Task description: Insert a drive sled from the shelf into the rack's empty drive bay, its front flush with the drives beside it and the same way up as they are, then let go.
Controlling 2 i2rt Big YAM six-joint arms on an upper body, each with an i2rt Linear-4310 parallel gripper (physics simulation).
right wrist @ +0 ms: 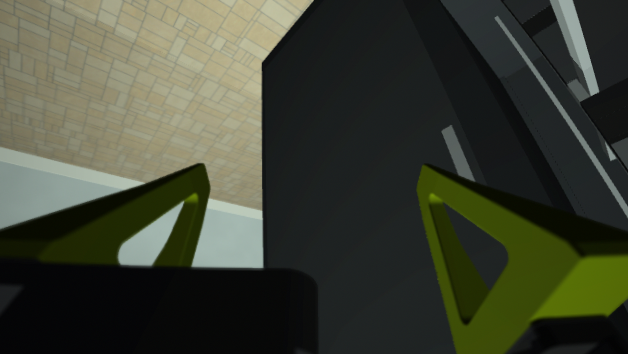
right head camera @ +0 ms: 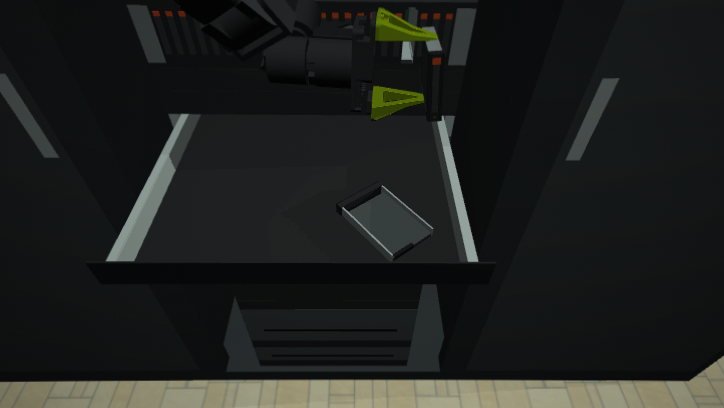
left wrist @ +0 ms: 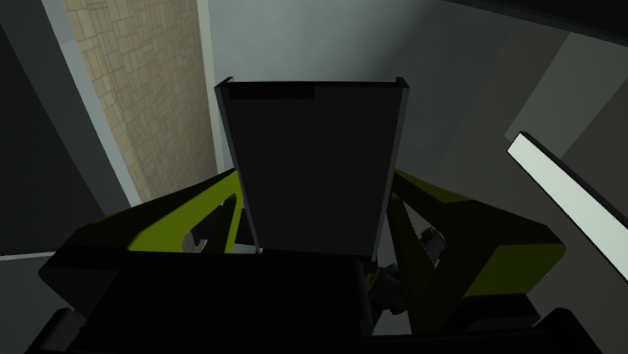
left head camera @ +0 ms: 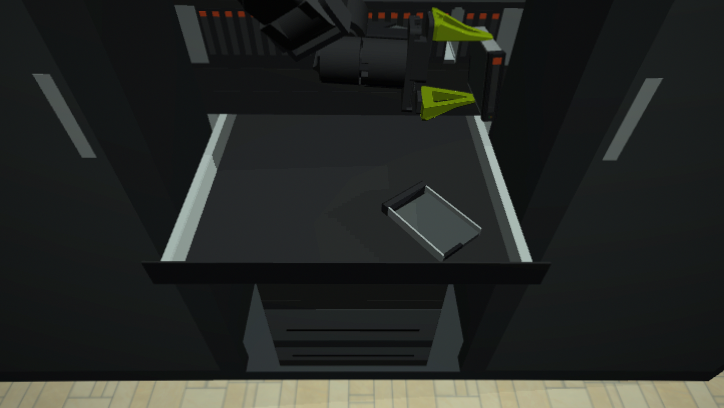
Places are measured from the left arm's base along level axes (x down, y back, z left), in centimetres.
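Where they show: left gripper, fingertip midpoint: [left wrist: 313, 176] [left head camera: 485, 69]; right gripper, fingertip midpoint: [right wrist: 313, 175].
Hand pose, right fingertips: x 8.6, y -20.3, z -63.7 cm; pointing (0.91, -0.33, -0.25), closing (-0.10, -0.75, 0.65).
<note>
Things, the pixels of their top centre, and the offset from my right fingertips. "spot": a spot on its surface instead. Level surfaces: height alone.
- drive sled at its top centre: [left wrist: 400, 203] [right head camera: 436, 32] [left head camera: 493, 32] dx +4.4, dy -39.4, dz +21.5 cm
- pale upright strip at a spot on its surface: [right head camera: 406, 50] [left head camera: 447, 50] spot: dx +14.5, dy -55.8, dz +22.8 cm
- second sled at its top centre: [left wrist: 23, 314] [right head camera: 383, 214] [left head camera: 430, 214] dx +26.2, dy -31.1, dz +26.8 cm
- shelf at its surface level: dx +27.9 cm
- dark front lip at a spot on its surface: [left head camera: 344, 273] [right head camera: 291, 273] spot: dx +26.2, dy -21.3, dz +38.5 cm
My left gripper [left head camera: 482, 66] [right head camera: 429, 66] [left wrist: 313, 176] is shut on a drive sled [left head camera: 493, 88] [right head camera: 434, 88] [left wrist: 315, 125], gripping its two long edges. The sled stands upright above the shelf's back right, its orange tab at the top like those on the drives [left head camera: 222, 38] [right head camera: 167, 38] in the rack behind. It is outside the row. A pale upright strip [left head camera: 449, 50] [right head camera: 406, 50] shows in a gap in the row; my arm hides part of the row. A second sled [left head camera: 440, 217] [right head camera: 392, 217] lies slanted on the shelf [left head camera: 278, 202] [right head camera: 227, 212]. My right gripper [right wrist: 313, 175] is open and empty.
Pale side rails [left head camera: 506, 202] [right head camera: 458, 202] edge the shelf, and a dark front lip [left head camera: 344, 273] [right head camera: 288, 273] closes it. Dark cabinets with pale handles [left head camera: 633, 119] [right head camera: 592, 119] [right wrist: 457, 152] flank the rack. A pale bar [left wrist: 570, 195] lies right of the left gripper in the left wrist view.
</note>
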